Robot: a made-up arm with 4 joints. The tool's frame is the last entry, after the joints. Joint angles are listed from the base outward. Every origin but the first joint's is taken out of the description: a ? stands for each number. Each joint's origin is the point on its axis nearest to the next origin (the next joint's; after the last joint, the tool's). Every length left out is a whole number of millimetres.
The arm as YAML. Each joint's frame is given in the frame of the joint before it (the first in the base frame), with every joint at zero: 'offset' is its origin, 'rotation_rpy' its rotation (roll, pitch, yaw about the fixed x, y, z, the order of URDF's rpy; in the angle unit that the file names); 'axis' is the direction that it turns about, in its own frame. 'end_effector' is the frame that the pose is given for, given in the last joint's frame.
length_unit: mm
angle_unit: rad
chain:
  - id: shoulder
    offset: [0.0, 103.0, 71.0]
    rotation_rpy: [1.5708, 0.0, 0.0]
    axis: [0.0, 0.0, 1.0]
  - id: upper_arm
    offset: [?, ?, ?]
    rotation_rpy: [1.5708, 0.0, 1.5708]
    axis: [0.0, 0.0, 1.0]
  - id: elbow
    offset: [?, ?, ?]
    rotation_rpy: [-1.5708, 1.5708, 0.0]
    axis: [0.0, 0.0, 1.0]
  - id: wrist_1
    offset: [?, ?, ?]
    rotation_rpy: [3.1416, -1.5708, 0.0]
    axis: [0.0, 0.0, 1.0]
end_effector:
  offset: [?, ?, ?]
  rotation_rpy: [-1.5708, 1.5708, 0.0]
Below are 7 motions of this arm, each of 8 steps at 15 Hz.
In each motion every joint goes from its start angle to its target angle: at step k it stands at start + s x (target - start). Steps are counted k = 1, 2, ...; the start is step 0. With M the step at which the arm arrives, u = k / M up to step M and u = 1 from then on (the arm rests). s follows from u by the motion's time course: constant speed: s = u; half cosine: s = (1 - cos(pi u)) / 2; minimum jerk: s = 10 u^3 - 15 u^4 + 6 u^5.
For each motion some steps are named. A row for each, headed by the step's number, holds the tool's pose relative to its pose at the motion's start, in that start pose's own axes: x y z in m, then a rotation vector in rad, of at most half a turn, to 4 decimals.
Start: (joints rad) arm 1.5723 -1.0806 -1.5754 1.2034
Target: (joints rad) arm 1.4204 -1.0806 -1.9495 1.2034
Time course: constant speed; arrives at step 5
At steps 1, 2, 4, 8:
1: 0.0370 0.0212 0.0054 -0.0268 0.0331 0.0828
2: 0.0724 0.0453 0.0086 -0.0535 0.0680 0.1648
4: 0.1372 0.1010 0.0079 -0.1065 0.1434 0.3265
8: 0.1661 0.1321 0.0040 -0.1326 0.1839 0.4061

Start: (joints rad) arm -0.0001 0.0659 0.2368 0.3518
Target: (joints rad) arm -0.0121 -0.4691 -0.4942 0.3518
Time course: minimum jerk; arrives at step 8
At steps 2, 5, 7, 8:
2: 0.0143 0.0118 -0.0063 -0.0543 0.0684 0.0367
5: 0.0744 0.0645 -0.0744 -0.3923 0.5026 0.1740
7: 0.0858 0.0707 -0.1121 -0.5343 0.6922 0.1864
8: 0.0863 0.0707 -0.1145 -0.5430 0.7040 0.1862

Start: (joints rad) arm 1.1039 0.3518 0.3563 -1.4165
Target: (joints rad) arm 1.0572 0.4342 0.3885 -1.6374
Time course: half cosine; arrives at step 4
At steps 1, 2, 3, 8:
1: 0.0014 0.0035 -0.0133 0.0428 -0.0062 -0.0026
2: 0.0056 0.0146 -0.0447 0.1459 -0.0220 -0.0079
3: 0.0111 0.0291 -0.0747 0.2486 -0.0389 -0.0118
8: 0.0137 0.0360 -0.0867 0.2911 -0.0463 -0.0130

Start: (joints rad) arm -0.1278 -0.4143 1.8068 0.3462
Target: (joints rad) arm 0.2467 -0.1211 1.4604 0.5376
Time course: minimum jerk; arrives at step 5
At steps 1, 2, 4, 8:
1: 0.0007 -0.0009 0.0052 -0.0232 0.0052 -0.0137
2: 0.0036 -0.0050 0.0283 -0.1195 0.0298 -0.0783
4: 0.0087 -0.0176 0.0810 -0.2948 0.0971 -0.2472
8: 0.0090 -0.0191 0.0857 -0.3069 0.1037 -0.2633

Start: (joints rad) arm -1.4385 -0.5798 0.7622 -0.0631
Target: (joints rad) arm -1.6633 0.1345 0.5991 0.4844
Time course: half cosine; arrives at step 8
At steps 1, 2, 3, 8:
1: -0.0008 -0.0028 0.0028 0.0020 0.0126 -0.0161
2: -0.0027 -0.0111 0.0105 0.0077 0.0509 -0.0604
3: -0.0043 -0.0249 0.0207 0.0158 0.1146 -0.1223
8: 0.0028 -0.1009 0.0387 0.0537 0.4507 -0.3166

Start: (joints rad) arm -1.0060 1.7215 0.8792 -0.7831
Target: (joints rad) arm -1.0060 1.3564 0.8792 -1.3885
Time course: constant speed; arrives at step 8
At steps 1, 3, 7, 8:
1: -0.0024 0.0006 -0.0268 0.0466 0.0257 0.0240
3: -0.0117 0.0030 -0.0794 0.1395 0.0824 0.0659
7: -0.0496 0.0102 -0.1780 0.3233 0.2138 0.1232
8: -0.0631 0.0122 -0.2006 0.3686 0.2496 0.1316

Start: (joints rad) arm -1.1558 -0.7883 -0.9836 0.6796
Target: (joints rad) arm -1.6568 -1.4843 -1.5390 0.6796
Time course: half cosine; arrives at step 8
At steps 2, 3, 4, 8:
2: 0.0407 0.0262 -0.0066 -0.0997 0.1382 0.0362
3: 0.0808 0.0534 -0.0216 -0.2097 0.2898 0.0668
4: 0.1206 0.0807 -0.0471 -0.3384 0.4657 0.0885
8: 0.1849 0.1153 -0.1294 -0.6638 0.9003 0.0601

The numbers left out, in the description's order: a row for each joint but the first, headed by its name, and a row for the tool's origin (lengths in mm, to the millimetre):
upper_arm: 77.0 85.0 0.0
elbow: -46.0 -277.0 0.0
wrist_1: -167.0 -90.0 0.0
tool: 357.0 -34.0 0.0

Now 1 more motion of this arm.
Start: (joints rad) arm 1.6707 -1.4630 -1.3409 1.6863
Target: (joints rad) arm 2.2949 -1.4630 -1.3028 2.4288
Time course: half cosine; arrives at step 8
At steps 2, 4, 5, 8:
2: -0.0032 -0.0175 -0.0141 -0.0203 0.0233 -0.0116
4: -0.0089 -0.0507 -0.0536 -0.0695 0.0855 -0.0282
5: -0.0104 -0.0630 -0.0776 -0.0962 0.1217 -0.0297
8: -0.0102 -0.0737 -0.1191 -0.1388 0.1812 -0.0201

